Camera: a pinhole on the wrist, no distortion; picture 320 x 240 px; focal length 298.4 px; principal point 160.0 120.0 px. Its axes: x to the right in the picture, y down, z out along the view. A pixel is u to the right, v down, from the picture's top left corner.
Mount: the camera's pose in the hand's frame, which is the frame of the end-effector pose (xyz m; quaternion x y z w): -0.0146 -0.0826 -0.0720 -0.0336 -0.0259 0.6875 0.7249
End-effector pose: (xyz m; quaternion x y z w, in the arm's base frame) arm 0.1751 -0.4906 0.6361 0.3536 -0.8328 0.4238 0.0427
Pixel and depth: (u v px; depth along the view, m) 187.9 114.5 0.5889
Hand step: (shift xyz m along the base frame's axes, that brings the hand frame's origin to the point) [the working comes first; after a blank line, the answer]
In the camera's frame: 0.0551 -0.0109 0.5889

0.1680 -0.3595 -0.3330
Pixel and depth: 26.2 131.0 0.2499
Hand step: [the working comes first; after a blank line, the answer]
In the camera's frame: -0.1121 0.0092 0.2499

0.1976 -0.1769 -0.0028
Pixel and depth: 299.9 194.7 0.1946
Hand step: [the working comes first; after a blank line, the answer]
In the camera's frame: 0.0912 0.0487 0.1946

0.0738 -0.0396 -0.1114
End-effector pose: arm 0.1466 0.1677 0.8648 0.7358 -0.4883 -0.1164 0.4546
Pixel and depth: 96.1 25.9 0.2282
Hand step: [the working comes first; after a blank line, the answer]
In the camera's frame: -0.0489 -0.0720 0.2282

-0.0011 -0.1045 -0.1844
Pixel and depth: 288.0 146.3 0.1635
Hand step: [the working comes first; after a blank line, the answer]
In the camera's frame: 0.0701 0.0144 0.1635

-0.0682 -0.0163 -0.0680
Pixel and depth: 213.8 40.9 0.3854
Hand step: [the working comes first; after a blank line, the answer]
In the camera's frame: 0.0695 -0.1022 0.3854

-0.1596 -0.2244 -0.1737
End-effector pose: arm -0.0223 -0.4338 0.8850 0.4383 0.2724 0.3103 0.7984
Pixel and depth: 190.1 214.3 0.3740
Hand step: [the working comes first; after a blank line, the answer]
In the camera's frame: 0.0377 0.1182 0.3740

0.1075 -0.2870 0.1326
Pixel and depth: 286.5 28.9 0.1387
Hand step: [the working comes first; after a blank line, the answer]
In the camera's frame: 0.0588 -0.0423 0.1387

0.0678 -0.0331 0.0082
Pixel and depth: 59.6 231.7 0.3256
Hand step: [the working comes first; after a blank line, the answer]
In the camera's frame: -0.1096 0.1219 0.3256

0.1070 -0.3299 -0.0164
